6 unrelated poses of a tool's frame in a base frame.
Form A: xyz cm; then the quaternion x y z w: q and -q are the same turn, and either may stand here.
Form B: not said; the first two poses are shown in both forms.
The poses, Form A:
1: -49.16 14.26 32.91 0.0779 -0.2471 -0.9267 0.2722
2: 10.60 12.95 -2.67 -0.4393 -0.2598 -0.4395 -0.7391
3: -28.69 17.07 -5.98 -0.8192 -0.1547 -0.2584 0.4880
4: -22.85 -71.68 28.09 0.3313 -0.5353 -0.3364 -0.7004
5: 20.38 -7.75 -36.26 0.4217 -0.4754 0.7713 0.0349
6: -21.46 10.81 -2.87 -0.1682 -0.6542 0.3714 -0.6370
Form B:
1: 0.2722 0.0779 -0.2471 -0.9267 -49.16 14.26 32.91
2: 0.7391 0.4393 0.2598 0.4395 10.60 12.95 -2.67
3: 0.4880 -0.8192 -0.1547 -0.2584 -28.69 17.07 -5.98
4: 0.7004 -0.3313 0.5353 0.3364 -22.85 -71.68 28.09
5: 0.0349 0.4217 -0.4754 0.7713 20.38 -7.75 -36.26
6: 0.6370 0.1682 0.6542 -0.3714 -21.46 10.81 -2.87
